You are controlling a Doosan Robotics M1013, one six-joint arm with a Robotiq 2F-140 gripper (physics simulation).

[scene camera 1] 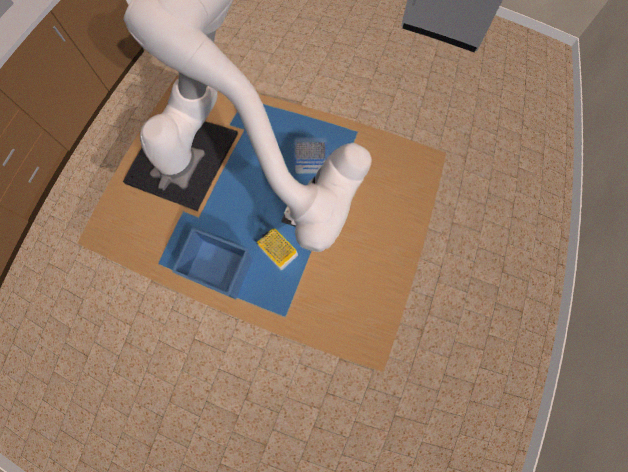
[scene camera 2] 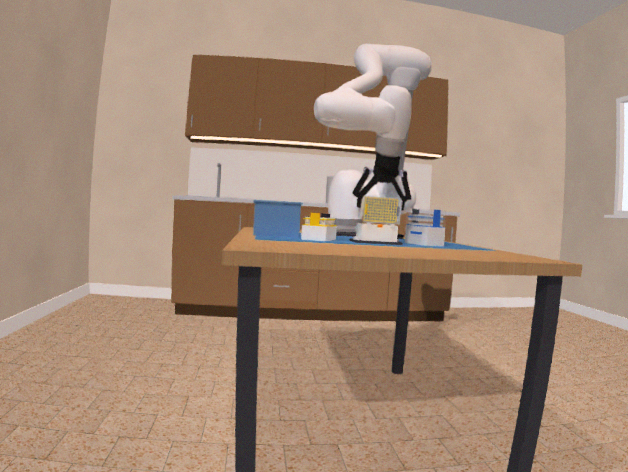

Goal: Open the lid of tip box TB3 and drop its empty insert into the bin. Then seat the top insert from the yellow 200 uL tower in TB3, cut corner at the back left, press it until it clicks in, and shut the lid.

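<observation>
Tip box TB3 (scene camera 2: 376, 233) is a white base with an orange latch, on a dark pad at the middle of the mat; in the scene camera 1 view a small part of TB3 (scene camera 1: 290, 215) shows beside the arm. A panel with a yellow grid, which looks like its raised lid (scene camera 2: 381, 215), stands upright above the base. My gripper (scene camera 2: 381, 204) points down with its fingers wide, one at each side of this panel, shut on it. The yellow tower (scene camera 1: 276, 247) (scene camera 2: 318, 232) stands beside TB3. The bin (scene camera 1: 210, 261) (scene camera 2: 277, 219) is blue. TB3's inside is hidden.
A blue-banded tower (scene camera 1: 309, 157) (scene camera 2: 425, 236) stands on the other side of TB3. The blue mat (scene camera 1: 276, 299) lies on the wooden table (scene camera 1: 362, 304). The arm (scene camera 1: 324, 218) (scene camera 2: 355, 110) covers much of TB3 in the scene camera 1 view.
</observation>
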